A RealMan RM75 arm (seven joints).
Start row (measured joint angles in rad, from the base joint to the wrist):
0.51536 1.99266 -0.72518 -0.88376 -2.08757 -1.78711 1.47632
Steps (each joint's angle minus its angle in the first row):
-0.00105 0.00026 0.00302 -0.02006 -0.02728 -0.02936 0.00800
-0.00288 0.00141 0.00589 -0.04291 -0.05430 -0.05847 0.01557
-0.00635 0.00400 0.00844 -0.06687 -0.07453 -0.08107 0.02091
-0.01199 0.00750 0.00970 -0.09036 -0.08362 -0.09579 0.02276
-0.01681 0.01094 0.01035 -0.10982 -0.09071 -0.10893 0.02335
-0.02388 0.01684 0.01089 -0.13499 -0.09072 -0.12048 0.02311
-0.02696 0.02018 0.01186 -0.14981 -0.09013 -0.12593 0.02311
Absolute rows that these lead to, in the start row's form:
0.51431 1.99292 -0.72216 -0.90382 -2.11485 -1.81647 1.48432
0.51248 1.99407 -0.71929 -0.92667 -2.14187 -1.84558 1.49189
0.50901 1.99666 -0.71674 -0.95063 -2.16210 -1.86818 1.49723
0.50337 2.00016 -0.71548 -0.97412 -2.17119 -1.88290 1.49908
0.49855 2.00360 -0.71483 -0.99358 -2.17828 -1.89604 1.49967
0.49148 2.00950 -0.71429 -1.01875 -2.17829 -1.90759 1.49943
0.48840 2.01284 -0.71332 -1.03357 -2.17770 -1.91304 1.49943

